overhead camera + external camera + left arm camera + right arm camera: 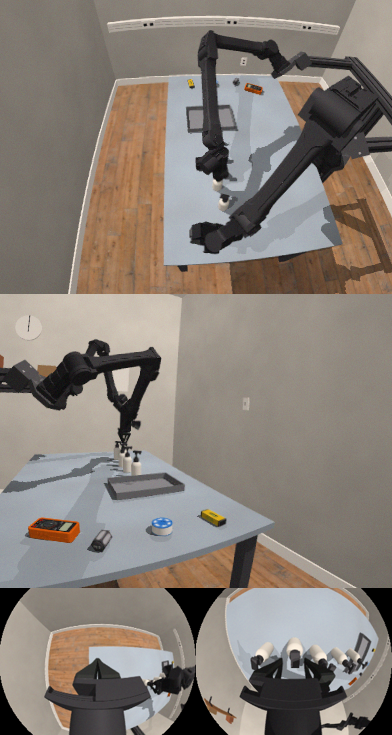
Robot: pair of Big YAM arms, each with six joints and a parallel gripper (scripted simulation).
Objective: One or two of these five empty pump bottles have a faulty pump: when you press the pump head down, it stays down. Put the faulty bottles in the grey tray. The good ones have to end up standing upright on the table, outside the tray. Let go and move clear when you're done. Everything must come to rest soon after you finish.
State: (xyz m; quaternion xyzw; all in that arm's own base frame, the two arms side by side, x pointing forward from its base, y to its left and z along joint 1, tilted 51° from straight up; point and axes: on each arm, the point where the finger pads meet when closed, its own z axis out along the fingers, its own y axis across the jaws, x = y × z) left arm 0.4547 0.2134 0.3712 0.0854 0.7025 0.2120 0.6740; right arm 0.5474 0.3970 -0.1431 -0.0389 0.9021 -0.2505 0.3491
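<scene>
My right gripper is now 30 mm past the grey tray, 490 mm to the left of it and 120 mm above it. Round my right hand: blue-and-white roll: 110 mm behind, 850 mm to the right, 120 mm below; then yellow tool: 60 mm ahead, 870 mm to the right, 120 mm below; then orange multimeter: 400 mm behind, 770 mm to the right, 110 mm below.
</scene>
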